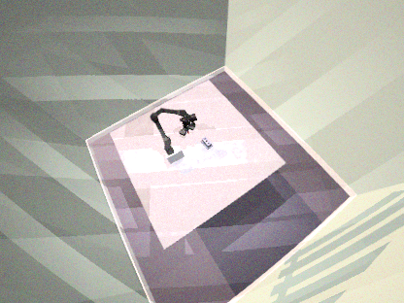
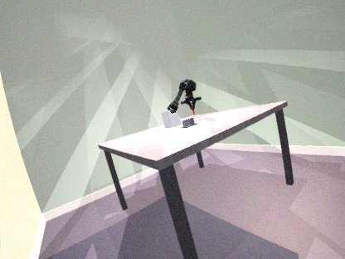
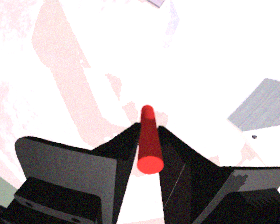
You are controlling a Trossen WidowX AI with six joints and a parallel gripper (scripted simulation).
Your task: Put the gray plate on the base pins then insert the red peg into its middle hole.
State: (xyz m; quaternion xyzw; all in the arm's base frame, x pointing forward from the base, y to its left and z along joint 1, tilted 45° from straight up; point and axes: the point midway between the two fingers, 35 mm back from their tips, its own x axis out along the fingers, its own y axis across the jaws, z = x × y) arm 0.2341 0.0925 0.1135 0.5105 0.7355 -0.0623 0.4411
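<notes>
My gripper tip is now 130 mm short of the gray plate, 150 mm to the left of it and 70 mm above it. Also, from my gripper tip: base 120 mm ahead, 150 mm to the right, 110 mm below; then red peg right at my gripper tip.
</notes>
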